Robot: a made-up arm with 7 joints. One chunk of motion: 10 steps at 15 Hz.
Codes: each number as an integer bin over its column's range. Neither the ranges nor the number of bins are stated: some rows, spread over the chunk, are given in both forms.
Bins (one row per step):
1: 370 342 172 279 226 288
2: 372 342 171 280 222 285
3: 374 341 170 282 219 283
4: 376 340 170 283 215 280
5: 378 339 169 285 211 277
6: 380 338 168 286 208 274
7: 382 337 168 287 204 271
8: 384 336 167 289 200 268
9: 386 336 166 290 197 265
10: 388 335 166 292 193 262
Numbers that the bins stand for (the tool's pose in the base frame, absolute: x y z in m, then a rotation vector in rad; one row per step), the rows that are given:
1: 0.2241 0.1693 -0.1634 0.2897 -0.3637 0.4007
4: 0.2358 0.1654 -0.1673 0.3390 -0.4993 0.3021
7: 0.2476 0.1595 -0.1712 0.3884 -0.6349 0.1911
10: 0.2593 0.1556 -0.1751 0.4500 -0.7705 0.0801
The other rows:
2: 0.2280 0.1693 -0.1654 0.3021 -0.4130 0.3637
3: 0.2319 0.1673 -0.1673 0.3267 -0.4500 0.3390
5: 0.2397 0.1634 -0.1693 0.3637 -0.5486 0.2651
6: 0.2436 0.1614 -0.1712 0.3760 -0.5856 0.2281
8: 0.2515 0.1575 -0.1732 0.4130 -0.6842 0.1541
9: 0.2554 0.1575 -0.1751 0.4253 -0.7212 0.1171

